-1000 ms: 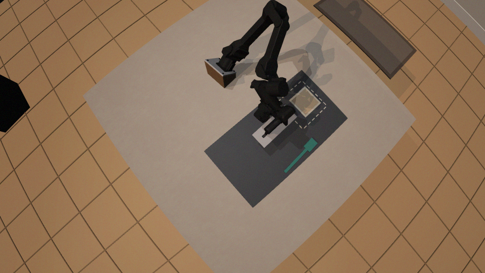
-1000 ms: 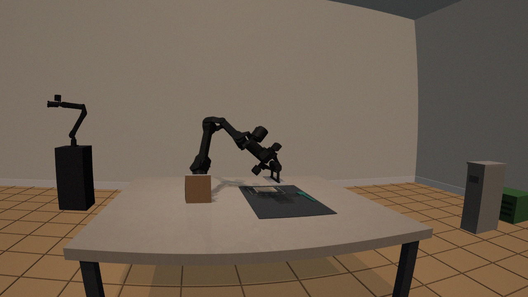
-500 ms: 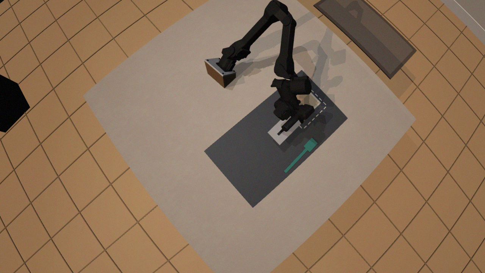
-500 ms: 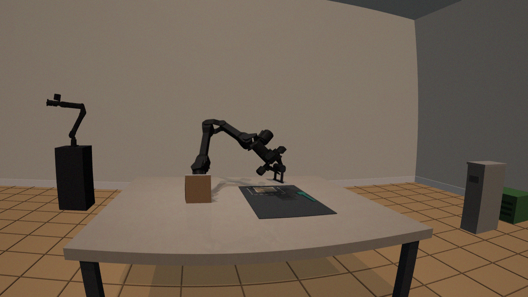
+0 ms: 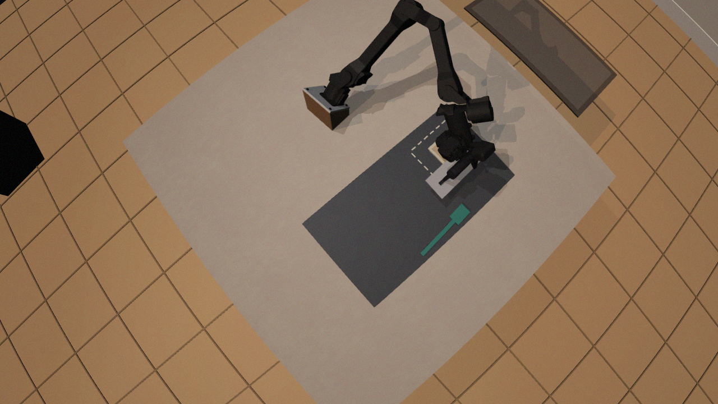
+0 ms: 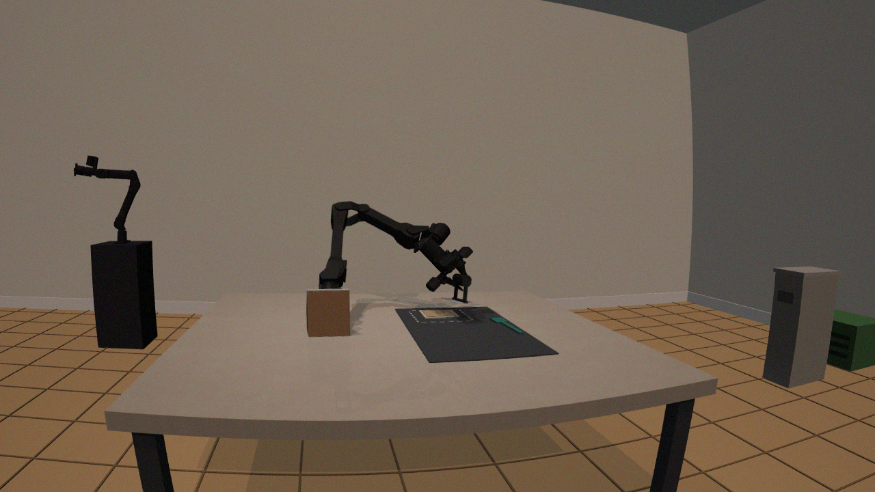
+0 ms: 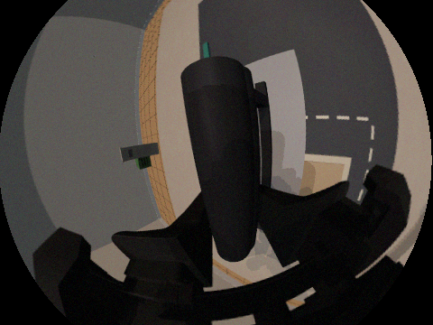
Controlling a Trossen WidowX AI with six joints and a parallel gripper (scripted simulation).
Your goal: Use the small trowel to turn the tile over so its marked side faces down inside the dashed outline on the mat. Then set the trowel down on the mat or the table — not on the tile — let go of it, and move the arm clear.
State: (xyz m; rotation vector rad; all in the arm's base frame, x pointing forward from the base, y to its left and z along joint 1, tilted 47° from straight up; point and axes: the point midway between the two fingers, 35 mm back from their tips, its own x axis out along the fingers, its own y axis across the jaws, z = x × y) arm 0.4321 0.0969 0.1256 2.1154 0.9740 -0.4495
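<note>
Now: gripper tip 8 cm short of the green trowel, 15 cm to the left of it and 10 cm above it. From my gripper tip the other things lie so: dark mat: 5 cm behind, 17 cm to the right, 12 cm below; then tile: 8 cm behind, 4 cm to the left, 10 cm below.
</note>
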